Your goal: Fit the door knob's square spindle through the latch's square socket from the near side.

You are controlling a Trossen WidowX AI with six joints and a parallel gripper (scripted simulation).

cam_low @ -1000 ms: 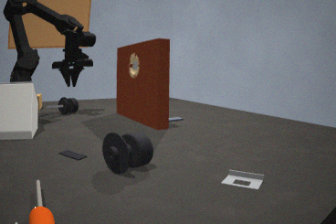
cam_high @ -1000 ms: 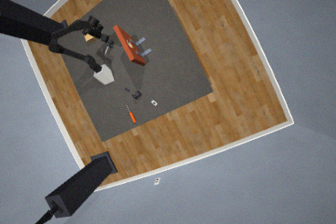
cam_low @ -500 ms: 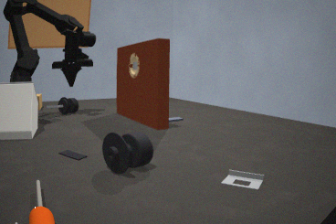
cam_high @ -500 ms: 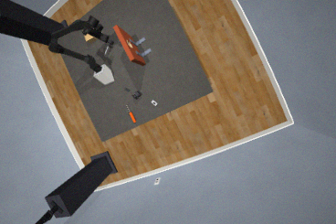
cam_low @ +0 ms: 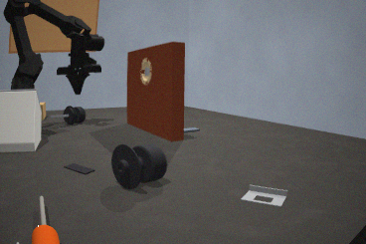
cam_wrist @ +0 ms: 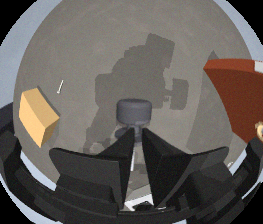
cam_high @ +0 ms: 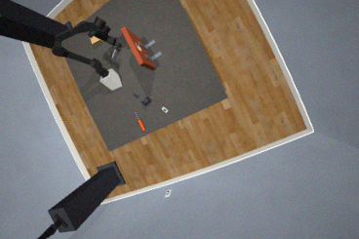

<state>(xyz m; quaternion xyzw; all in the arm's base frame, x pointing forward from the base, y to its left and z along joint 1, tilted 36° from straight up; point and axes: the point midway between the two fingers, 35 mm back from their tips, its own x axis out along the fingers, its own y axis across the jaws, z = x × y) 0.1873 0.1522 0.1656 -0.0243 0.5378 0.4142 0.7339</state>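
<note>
Now: hand 200 mm short of the red-brown wooden door panel, 200 mm to the left of it and 10 mm below it. The rest, counted from my hand: dark spool-shaped knob: 30 mm ahead, 580 mm to the right, 100 mm below; flat dark plate: 60 mm behind, 490 mm to the right, 130 mm below; tan block: 180 mm behind, 180 mm to the left, 110 mm below.
</note>
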